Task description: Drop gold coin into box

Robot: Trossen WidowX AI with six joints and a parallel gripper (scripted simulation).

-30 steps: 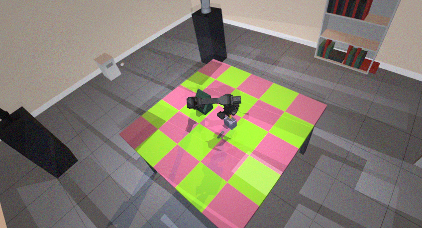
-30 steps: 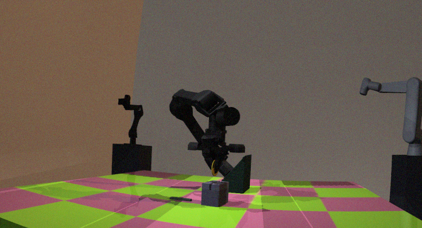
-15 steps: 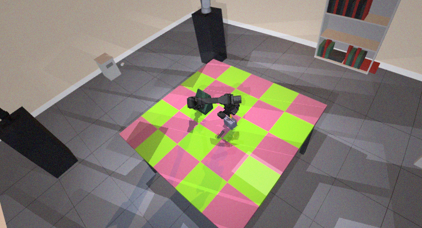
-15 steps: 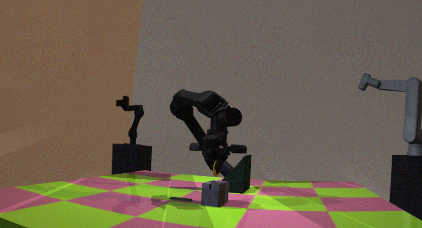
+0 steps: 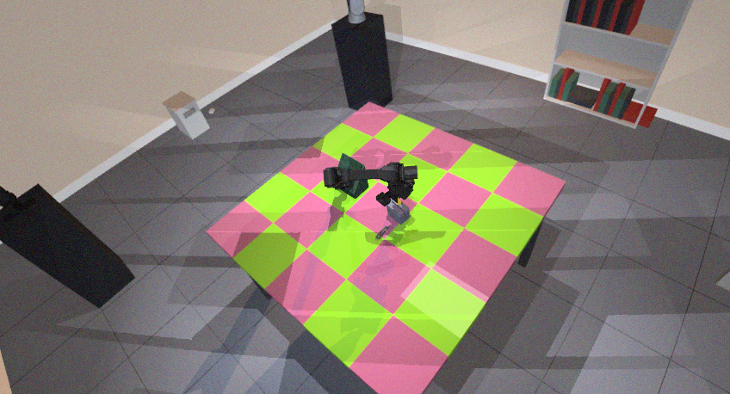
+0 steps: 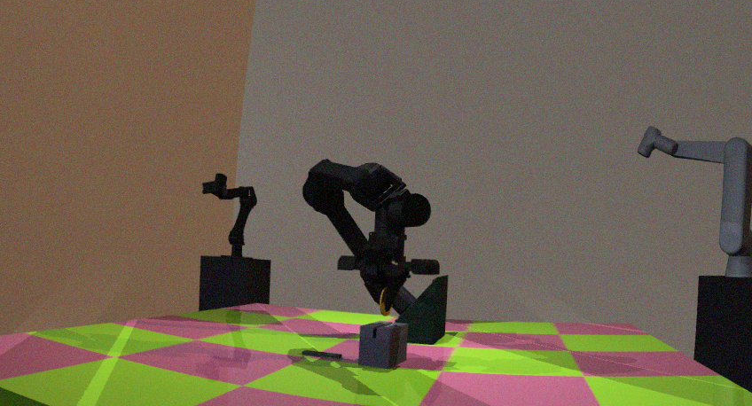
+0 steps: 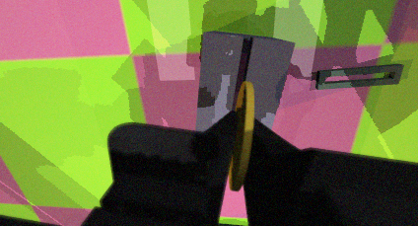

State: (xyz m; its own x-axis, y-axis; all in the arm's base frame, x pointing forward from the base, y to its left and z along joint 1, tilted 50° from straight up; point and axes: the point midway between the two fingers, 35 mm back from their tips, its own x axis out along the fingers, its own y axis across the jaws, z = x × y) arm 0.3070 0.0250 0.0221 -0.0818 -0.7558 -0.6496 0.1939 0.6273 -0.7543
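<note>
Now: gripper tip 20 mm below the gold coin.
</note>
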